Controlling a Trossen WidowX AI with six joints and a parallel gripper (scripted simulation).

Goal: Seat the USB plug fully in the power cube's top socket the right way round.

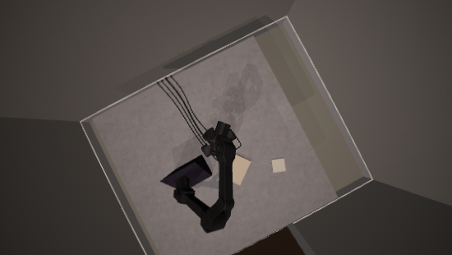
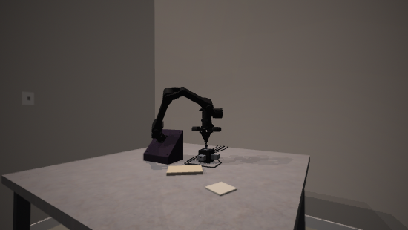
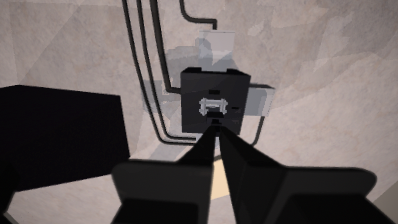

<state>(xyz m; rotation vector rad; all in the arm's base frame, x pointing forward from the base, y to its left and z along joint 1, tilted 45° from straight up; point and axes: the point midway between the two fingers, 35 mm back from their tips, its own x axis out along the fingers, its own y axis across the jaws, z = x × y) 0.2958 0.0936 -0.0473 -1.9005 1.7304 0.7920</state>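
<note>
My gripper tip is now 20 mm above the dark USB plug. From my gripper tip the other things lie so: tan slab: 240 mm to the right, 110 mm below, 20 mm ahead; USB socket: 50 mm below; tan square tile: 340 mm to the right, 280 mm ahead, 120 mm below.
</note>
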